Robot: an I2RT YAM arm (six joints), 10 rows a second.
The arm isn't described. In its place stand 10 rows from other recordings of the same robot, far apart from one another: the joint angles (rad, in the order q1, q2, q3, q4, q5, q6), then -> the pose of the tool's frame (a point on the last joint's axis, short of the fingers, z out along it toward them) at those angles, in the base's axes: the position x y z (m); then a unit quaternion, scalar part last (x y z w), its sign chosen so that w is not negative.
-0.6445, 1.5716, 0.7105, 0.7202, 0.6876, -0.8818 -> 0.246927, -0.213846, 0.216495, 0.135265, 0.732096, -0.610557, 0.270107
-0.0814, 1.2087, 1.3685, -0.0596, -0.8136, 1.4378 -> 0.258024, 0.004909, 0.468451, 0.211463, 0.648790, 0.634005, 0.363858
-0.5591, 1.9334, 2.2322, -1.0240, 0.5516, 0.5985 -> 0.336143, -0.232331, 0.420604, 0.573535, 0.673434, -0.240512, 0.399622
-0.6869, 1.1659, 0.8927, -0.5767, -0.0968, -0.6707 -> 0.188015, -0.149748, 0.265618, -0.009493, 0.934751, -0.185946, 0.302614
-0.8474, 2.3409, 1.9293, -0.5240, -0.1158, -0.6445 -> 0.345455, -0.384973, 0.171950, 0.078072, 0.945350, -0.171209, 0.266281
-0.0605, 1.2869, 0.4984, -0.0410, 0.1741, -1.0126 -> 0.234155, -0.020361, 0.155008, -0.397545, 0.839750, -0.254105, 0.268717
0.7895, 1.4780, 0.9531, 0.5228, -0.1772, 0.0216 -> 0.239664, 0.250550, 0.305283, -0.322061, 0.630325, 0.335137, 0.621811
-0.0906, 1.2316, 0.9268, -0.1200, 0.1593, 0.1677 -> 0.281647, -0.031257, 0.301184, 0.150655, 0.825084, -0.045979, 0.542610
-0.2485, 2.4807, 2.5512, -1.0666, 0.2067, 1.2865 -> 0.509734, -0.136880, 0.261302, 0.683358, 0.666159, 0.053917, 0.293850
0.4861, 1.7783, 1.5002, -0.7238, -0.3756, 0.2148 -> 0.333551, 0.191015, 0.272027, -0.179429, 0.927193, 0.262955, 0.197415
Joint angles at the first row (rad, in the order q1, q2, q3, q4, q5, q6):
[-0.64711, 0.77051, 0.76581, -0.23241, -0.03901, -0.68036]
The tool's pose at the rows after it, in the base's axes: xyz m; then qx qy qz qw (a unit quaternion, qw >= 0):
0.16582, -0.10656, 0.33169, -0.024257, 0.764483, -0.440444, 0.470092
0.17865, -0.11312, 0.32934, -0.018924, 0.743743, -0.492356, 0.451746
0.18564, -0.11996, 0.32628, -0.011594, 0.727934, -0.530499, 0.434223
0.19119, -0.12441, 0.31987, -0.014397, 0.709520, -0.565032, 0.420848
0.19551, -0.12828, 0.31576, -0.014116, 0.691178, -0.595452, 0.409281
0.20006, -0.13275, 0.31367, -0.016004, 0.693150, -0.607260, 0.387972
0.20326, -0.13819, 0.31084, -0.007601, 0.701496, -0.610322, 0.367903
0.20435, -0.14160, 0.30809, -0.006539, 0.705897, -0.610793, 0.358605
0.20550, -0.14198, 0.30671, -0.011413, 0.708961, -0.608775, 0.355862
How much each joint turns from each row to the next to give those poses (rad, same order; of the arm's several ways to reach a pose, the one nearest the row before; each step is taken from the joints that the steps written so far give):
[0.10819, 0.05551, -0.00894, 0.12787, 0.21854, -0.07289]
[0.02164, 0.05795, -0.01875, 0.13866, 0.10445, -0.06915]
[-0.00119, 0.04226, -0.01790, 0.10793, 0.06583, -0.05645]
[0.00144, 0.03449, -0.03603, 0.12662, 0.04348, -0.06905]
[-0.00004, 0.03346, -0.02636, 0.11628, 0.03738, -0.06144]
[-0.00308, 0.03252, 0.00842, 0.01853, 0.02800, -0.03508]
[-0.00893, 0.02876, 0.01284, -0.00934, 0.02967, -0.00307]
[-0.00914, 0.01443, 0.00190, -0.00146, 0.00408, -0.00347]
[0.00050, 0.00541, 0.00137, -0.00599, -0.00443, -0.00402]

